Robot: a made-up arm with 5 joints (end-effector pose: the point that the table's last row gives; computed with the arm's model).
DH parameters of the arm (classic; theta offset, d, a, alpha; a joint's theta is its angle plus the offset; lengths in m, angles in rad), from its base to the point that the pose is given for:
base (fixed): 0 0 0.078 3.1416
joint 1: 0 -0.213 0.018 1.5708
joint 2: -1.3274 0 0.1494 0
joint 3: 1.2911 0 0.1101 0
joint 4: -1.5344 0.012 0 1.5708
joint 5: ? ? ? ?
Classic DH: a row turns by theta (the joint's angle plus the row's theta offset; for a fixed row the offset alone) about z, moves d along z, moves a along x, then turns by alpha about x.
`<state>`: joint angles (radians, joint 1 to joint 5).
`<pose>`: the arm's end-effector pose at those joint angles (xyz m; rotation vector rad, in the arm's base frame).
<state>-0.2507 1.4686 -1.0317 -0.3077 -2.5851</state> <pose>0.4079 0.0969 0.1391 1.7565 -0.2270 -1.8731</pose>
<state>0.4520 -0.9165 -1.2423 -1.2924 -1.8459</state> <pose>-0.1082 0.1038 0.3957 -1.0272 1.1681 -1.9644</pose>
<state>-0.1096 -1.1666 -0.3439 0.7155 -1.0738</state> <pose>0.0324 0.0070 0.4682 1.3984 -1.9753 -0.4798</pose>
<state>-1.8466 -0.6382 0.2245 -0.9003 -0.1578</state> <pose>0.0449 0.0730 0.4733 2.5267 -1.5292 0.2789</pose>
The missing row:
joint 5: -0.0487 -0.077 0 0
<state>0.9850 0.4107 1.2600 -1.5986 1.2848</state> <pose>0.1868 -0.1423 0.2161 -1.3456 -0.6671 0.2022</pose>
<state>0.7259 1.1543 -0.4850 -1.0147 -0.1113</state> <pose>0.3301 -0.2077 0.1997 -0.5477 -1.8837 -0.5911</pose>
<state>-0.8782 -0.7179 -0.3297 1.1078 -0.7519</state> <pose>0.1186 0.0678 0.4386 1.1244 -1.0091 0.0622</pose>
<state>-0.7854 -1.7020 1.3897 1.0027 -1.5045</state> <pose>0.0924 0.0314 0.2183 0.8295 -0.3521 -0.7166</pose>
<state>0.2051 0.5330 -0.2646 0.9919 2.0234</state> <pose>0.3285 -0.0399 0.2209 -0.3144 -0.1640 1.7537</pose>
